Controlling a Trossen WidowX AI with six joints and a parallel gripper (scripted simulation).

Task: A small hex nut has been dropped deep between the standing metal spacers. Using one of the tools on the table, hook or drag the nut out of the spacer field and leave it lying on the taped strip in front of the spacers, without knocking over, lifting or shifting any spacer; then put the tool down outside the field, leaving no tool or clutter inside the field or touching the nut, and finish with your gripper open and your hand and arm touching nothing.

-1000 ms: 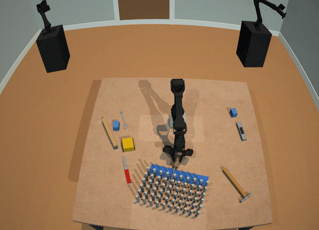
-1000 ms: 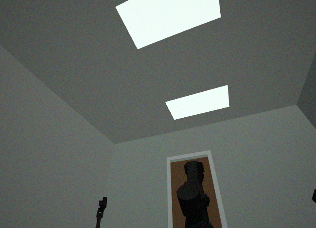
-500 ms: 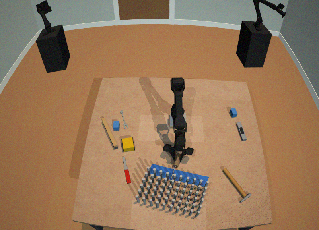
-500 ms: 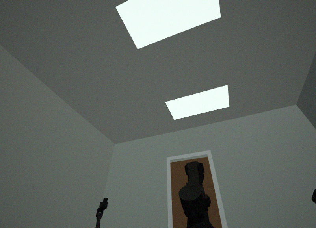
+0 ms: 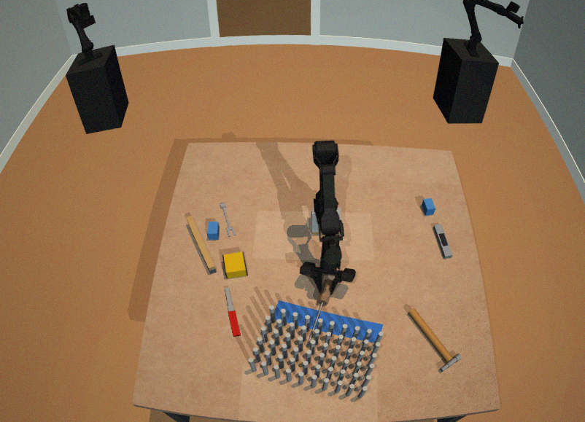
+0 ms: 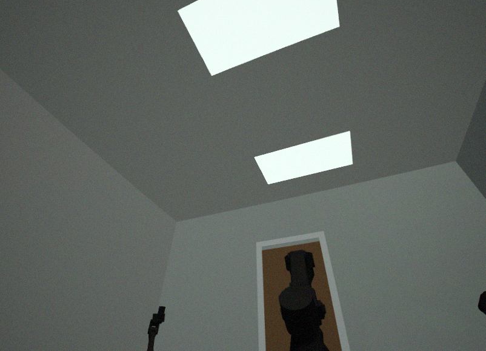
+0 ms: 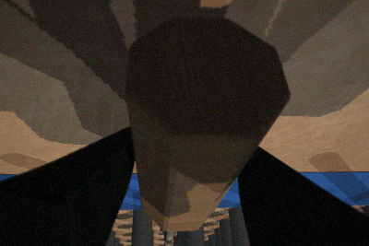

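The hook tool lies 9 cm ahead of my gripper tip and 4 cm to the right of it. The rest, counted from my gripper tip: red-handled tool 34 cm to the right, 3 cm ahead, 1 cm below; then blue taped strip 11 cm ahead, 1 cm to the right, 1 cm below; then hex nut 19 cm ahead, 9 cm to the right, 1 cm below.
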